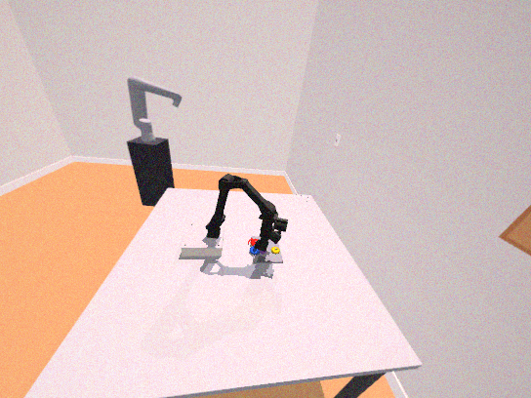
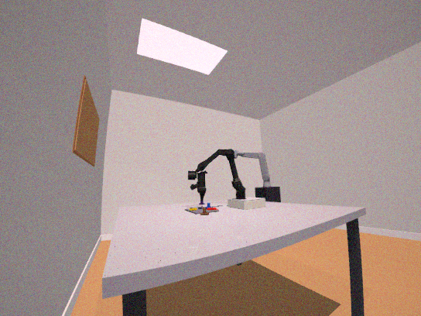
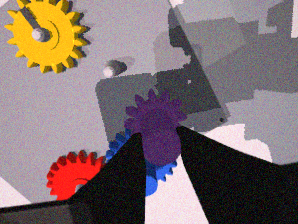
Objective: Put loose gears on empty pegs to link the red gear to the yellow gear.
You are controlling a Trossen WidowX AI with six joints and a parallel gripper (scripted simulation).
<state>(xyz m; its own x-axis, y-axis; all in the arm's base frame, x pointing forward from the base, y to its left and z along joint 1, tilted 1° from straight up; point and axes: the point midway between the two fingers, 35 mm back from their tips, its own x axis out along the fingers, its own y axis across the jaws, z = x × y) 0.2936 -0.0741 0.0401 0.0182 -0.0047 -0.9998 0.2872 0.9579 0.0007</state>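
My gripper tip is now 40 mm past the blue gear, 40 mm above it and 30 mm to the right of it. Also, from my gripper tip: yellow gear (80 mm ahead, 50 mm below, 40 mm to the left); then purple gear (10 mm below); then red gear (90 mm to the left, 50 mm below, 40 mm behind).
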